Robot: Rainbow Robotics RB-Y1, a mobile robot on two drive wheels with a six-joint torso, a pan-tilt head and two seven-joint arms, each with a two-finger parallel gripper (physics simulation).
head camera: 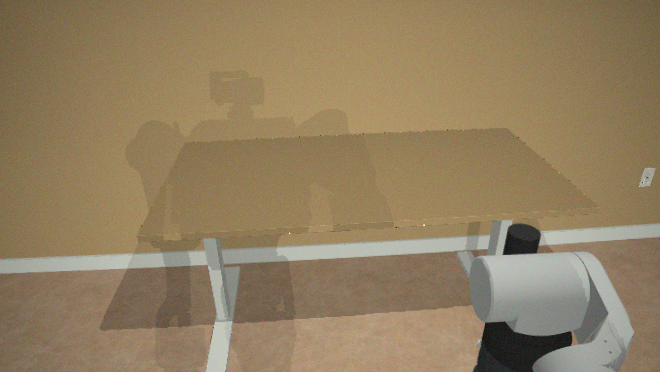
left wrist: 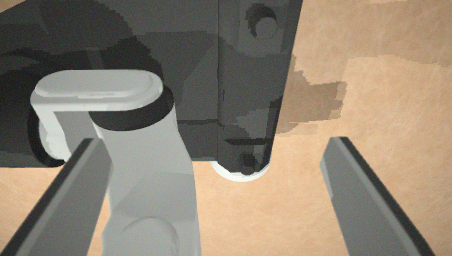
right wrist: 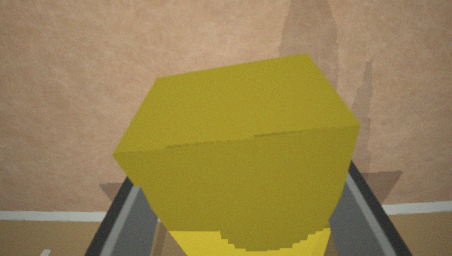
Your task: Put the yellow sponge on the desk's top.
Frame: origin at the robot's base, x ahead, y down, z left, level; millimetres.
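Where they show: left gripper, between the fingertips: [left wrist: 218, 151]; right gripper, between the fingertips: [right wrist: 240, 156].
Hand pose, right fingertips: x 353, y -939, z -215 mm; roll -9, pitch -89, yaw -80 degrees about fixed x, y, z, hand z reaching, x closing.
Note:
Each offset is from my right fingertips to the top centre of the thing. "spot": to the spot under its first point. Level surfaces: height alone.
The yellow sponge {dx +27, dy -27, dz +4 mm} [right wrist: 240, 150] fills the middle of the right wrist view, as a large block between the fingers. My right gripper [right wrist: 240, 156] is shut on it; the sponge covers much of the inner sides of the fingers. The desk {dy +218 mm} [head camera: 430, 175] stands against the wall in the head camera view, its thin tan top coloured much like the wall and partly in the robot's shadow. My left gripper [left wrist: 218, 151] is open and empty, with its fingers wide apart above the floor and the robot's base. The grippers and the sponge do not show in the head camera view.
My right arm [head camera: 540, 292] is at the lower right of the head camera view, near the desk's front edge in the picture. White desk legs {spot: dx +1196, dy +685, dz +660 mm} [head camera: 217, 280] stand below the top. The wall [head camera: 400, 60] rises behind the desk. The dark base [left wrist: 190, 55] lies behind the left fingers.

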